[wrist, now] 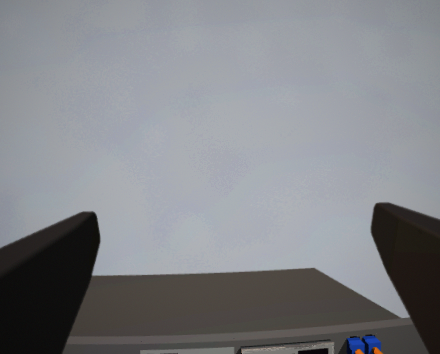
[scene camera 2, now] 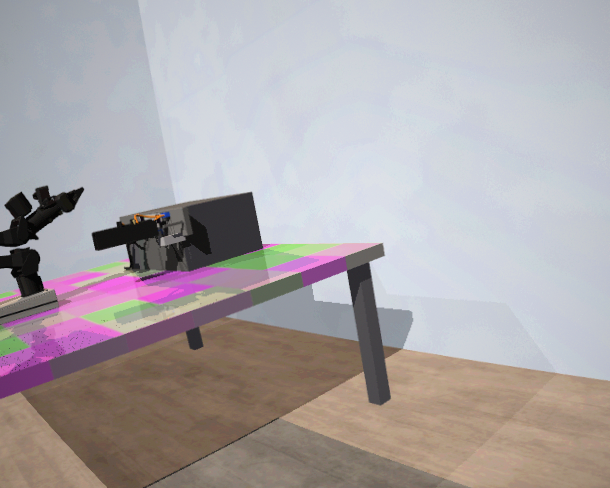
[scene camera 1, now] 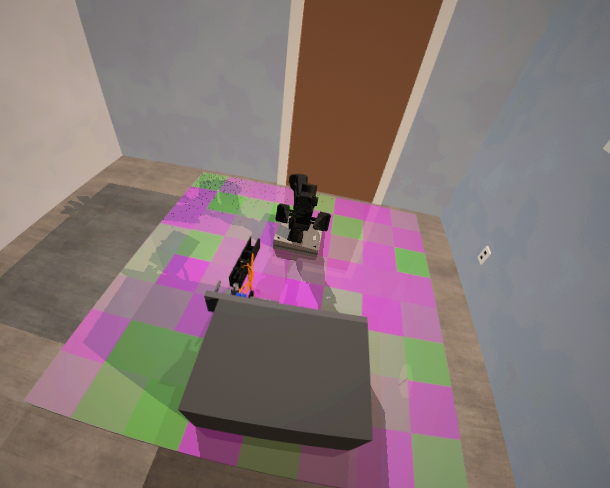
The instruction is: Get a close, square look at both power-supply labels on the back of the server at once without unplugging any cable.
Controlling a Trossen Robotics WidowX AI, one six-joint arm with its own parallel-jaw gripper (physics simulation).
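Frame: origin at the arm's base, x ahead, y left, z up, level; centimetres.
Seen in the pictures: gripper, between the fingertips: (wrist: 236, 222) (scene camera 2: 79, 189) (scene camera 1: 300, 223); arm's base, origin of its link: (scene camera 2: 32, 293) (scene camera 1: 295, 237).
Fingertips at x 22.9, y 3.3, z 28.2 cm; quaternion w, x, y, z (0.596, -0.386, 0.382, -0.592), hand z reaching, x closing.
Observation:
Offsets run from my fingertips to a thing's top centre. "spot": to the spot under its first point.
The dark grey server (scene camera 1: 284, 371) (scene camera 2: 226, 231) (wrist: 225, 307) stands on the table with its back towards the arm. In the wrist view its top and the upper strip of its back show at the bottom edge. Blue connectors @(spot: dx +21.5, dy -12.2, dz -13.2 cm) (wrist: 364, 345) with orange cables (wrist: 359, 351) (scene camera 1: 250, 274) are plugged in at the right of that strip. The power-supply labels cannot be made out in any view. My gripper (scene camera 1: 301, 218) (scene camera 2: 81, 189) (wrist: 236, 222) is open and empty, in the air behind the server, apart from it.
A long black bracket @(dx +7.4, dy -16.3, dz -12.4 cm) (scene camera 1: 244, 262) (scene camera 2: 122, 235) juts out from one side of the server's back, beside the cables. The arm's pale base plate (scene camera 1: 296, 248) (scene camera 2: 35, 303) sits on the checkered magenta and green table (scene camera 1: 427, 361) (scene camera 2: 277, 290). A brown door (scene camera 1: 356, 91) is behind the arm.

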